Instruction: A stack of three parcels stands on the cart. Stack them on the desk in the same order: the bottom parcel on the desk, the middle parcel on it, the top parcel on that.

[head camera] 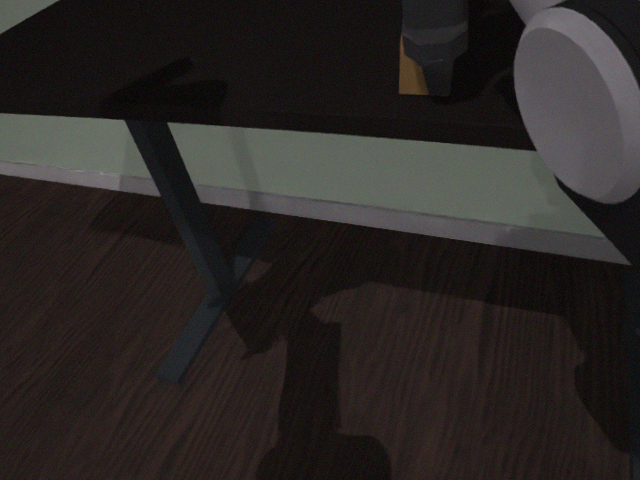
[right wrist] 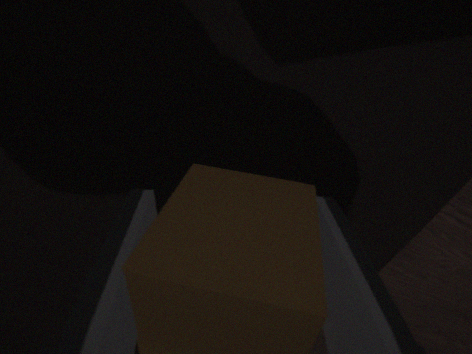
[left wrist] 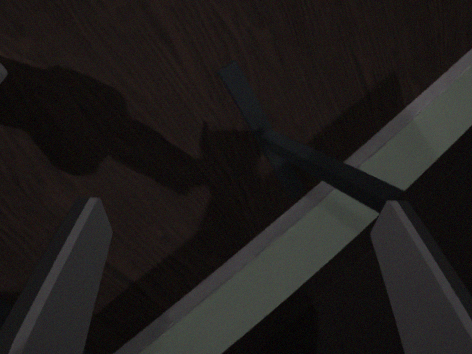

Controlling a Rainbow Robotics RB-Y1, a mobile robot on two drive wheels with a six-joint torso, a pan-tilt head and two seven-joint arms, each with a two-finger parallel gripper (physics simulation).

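Frame: origin at the robot's base, x ahead, y down, z left, level; millimetres.
Where they show: left gripper, fingertip midpoint: (left wrist: pixel 244 217); right gripper, fingertip midpoint: (head camera: pixel 440 68) (right wrist: pixel 233 210).
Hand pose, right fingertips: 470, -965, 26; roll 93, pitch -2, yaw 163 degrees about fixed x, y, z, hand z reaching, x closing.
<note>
After its pixels a point has its place, as x, y, z.
An orange-brown parcel (head camera: pixel 411 77) @(441, -972, 54) (right wrist: pixel 235 235) @(464, -988, 14) is held between the fingers of my right gripper (head camera: pixel 438 85) @(470, -965, 26) (right wrist: pixel 233 210) @(470, -965, 26). In the head view, the parcel is partly hidden behind a finger, and it shows over the dark desk top near its front edge. The desk (head camera: pixel 289 67) @(529, -950, 202) (left wrist: pixel 360 280) @(516, -950, 491) (right wrist: pixel 415 110) @(418, -950, -17) crosses the top of the head view. My left gripper (left wrist: pixel 244 217) @(268, -1038, 472) is open and empty, with floor, wall and desk edge showing beyond its fingers. The other two parcels and the cart do not show in these views.
A slanted desk leg (head camera: pixel 180 206) @(878, -421, 696) (left wrist: pixel 325 165) @(878, -425, 708) stands on a long foot (head camera: pixel 191 341) (left wrist: pixel 242 95) on the wooden floor (head camera: pixel 93 310) @(813, 0, 1177) (left wrist: pixel 165 90) @(478, 0, 562). A pale green wall (head camera: pixel 336 170) @(1271, -230, 352) (left wrist: pixel 300 255) @(1289, -250, 440) with a light skirting runs behind the desk. Dark shadows fall on floor and desk.
</note>
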